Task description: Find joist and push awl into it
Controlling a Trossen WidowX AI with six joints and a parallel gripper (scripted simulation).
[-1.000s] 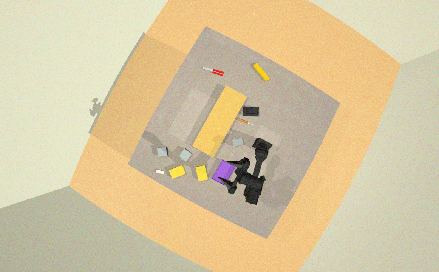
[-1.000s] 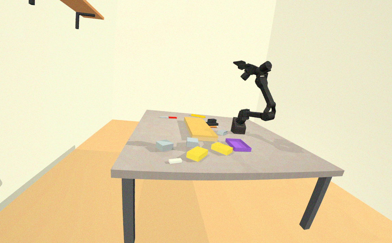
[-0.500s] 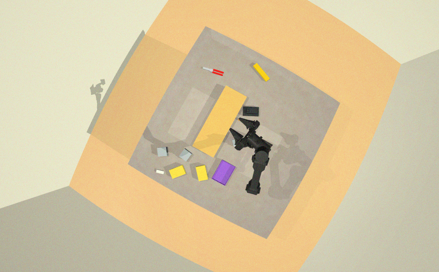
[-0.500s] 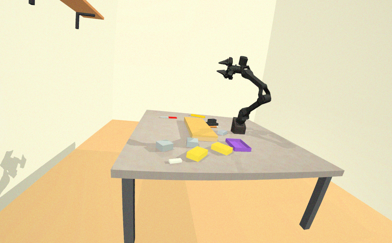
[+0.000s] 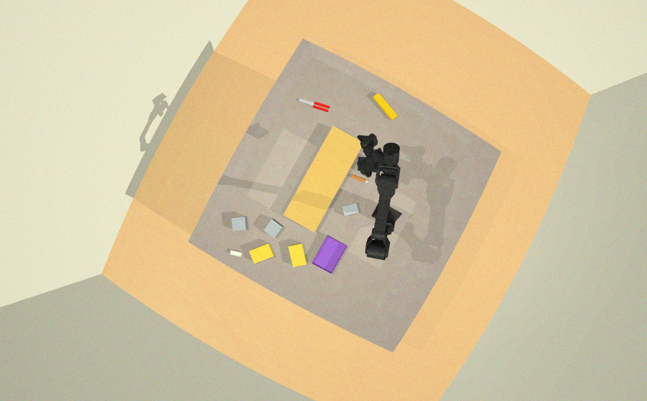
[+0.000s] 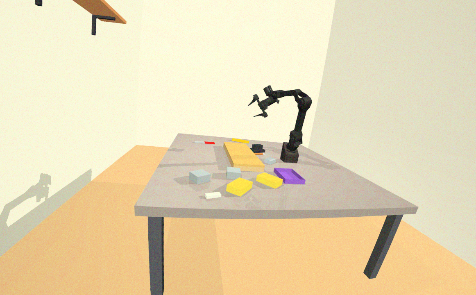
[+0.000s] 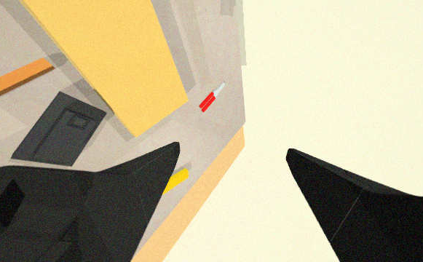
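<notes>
My gripper tip is now 26 cm above the stud finder, 8 cm past it and 1 cm to the left of it. From my gripper tip the other things lie so: yellow bar (32 cm to the right, 30 cm below, 2 cm ahead); then awl (30 cm below, 13 cm behind, 7 cm to the left); then purple tray (48 cm to the left, 30 cm below, 21 cm behind).
</notes>
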